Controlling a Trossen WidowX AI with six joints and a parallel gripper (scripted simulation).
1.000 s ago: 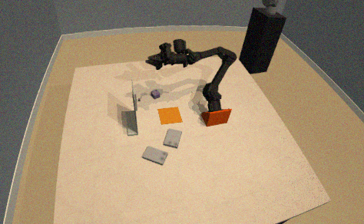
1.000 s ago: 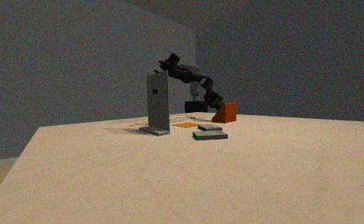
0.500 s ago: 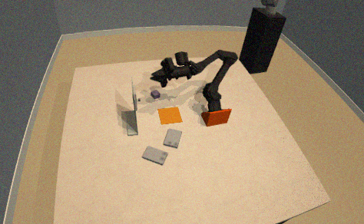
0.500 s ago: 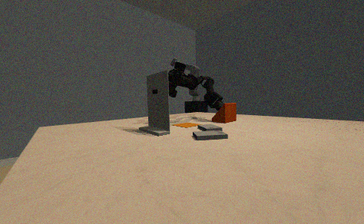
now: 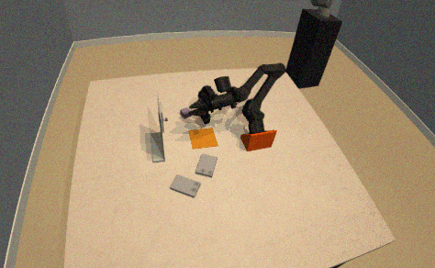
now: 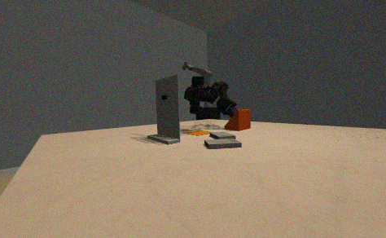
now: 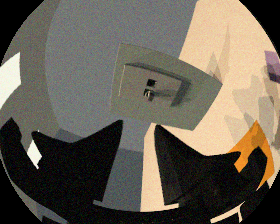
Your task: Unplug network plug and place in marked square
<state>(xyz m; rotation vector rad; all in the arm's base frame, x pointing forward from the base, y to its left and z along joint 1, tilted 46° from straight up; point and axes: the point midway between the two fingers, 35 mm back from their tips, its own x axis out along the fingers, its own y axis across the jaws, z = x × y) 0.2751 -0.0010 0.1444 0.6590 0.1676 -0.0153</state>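
Now: the grey network plug 110 mm ahead of my gripper tip and 20 mm below it. The rest, counted from my gripper tip: orange marked square 70 mm behind, 190 mm below; then grey panel 130 mm ahead, 80 mm below.
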